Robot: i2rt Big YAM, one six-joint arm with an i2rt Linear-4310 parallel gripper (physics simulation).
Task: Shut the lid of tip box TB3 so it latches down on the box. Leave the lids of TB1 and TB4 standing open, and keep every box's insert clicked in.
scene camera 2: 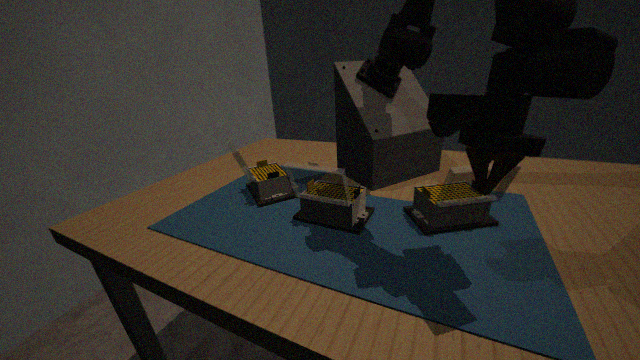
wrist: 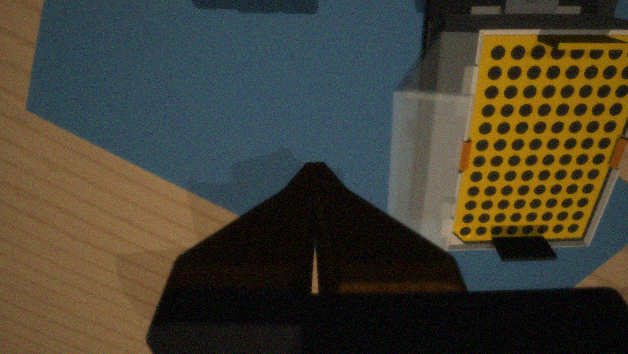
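Where they show: gripper, fingertip midpoint: (scene camera 2: 483,194) (wrist: 315,177); arm's base, origin of the base link: (scene camera 2: 378,79).
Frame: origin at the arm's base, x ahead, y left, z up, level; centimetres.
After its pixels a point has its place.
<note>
Tip box TB3 (scene camera 2: 452,214) {x 27.2, y 25.5, z -23.6 cm} (wrist: 600,217) {x 16.9, y 24.9, z -20.8 cm} stands at the right of the scene view and the right of the wrist view. Its yellow insert (scene camera 2: 445,192) {x 22.8, y 23.4, z -21.2 cm} (wrist: 540,151) {x 22.7, y 24.5, z -21.2 cm} looks level inside the rim. Its clear lid (scene camera 2: 461,174) {x 32.5, y 26.2, z -13.1 cm} (wrist: 406,150) {x 32.2, y 26.2, z -12.7 cm} stands open, tilted outward on the box's left in the wrist view. My gripper (scene camera 2: 487,192) {x 32.5, y 29.8, z -16.0 cm} (wrist: 315,177) {x 32.5, y 29.8, z -16.0 cm} is shut and empty, pointing down on the lid's side of TB3. Whether it touches the lid cannot be told. The other two boxes, at the middle (scene camera 2: 327,212) {x 36.6, y 2.8, z -23.9 cm} and left (scene camera 2: 275,189) {x 31.9, y -15.2, z -24.0 cm}, have open lids; their labels are unreadable.
The boxes stand on a blue mat (scene camera 2: 240,235) {x 48.0, y -11.6, z -26.9 cm} (wrist: 200,90) {x 38.7, y 34.6, z -26.9 cm} on the wooden table (scene camera 2: 120,220) {x 57.1, y -44.3, z -27.2 cm} (wrist: 65,200) {x 44.2, y 49.7, z -27.2 cm}. The robot's grey base (scene camera 2: 407,157) {x 6.2, y 11.2, z -20.2 cm} stands behind the boxes. The middle box's open lid (scene camera 2: 320,171) {x 41.0, y 4.5, z -12.8 cm} reaches toward the left box.
</note>
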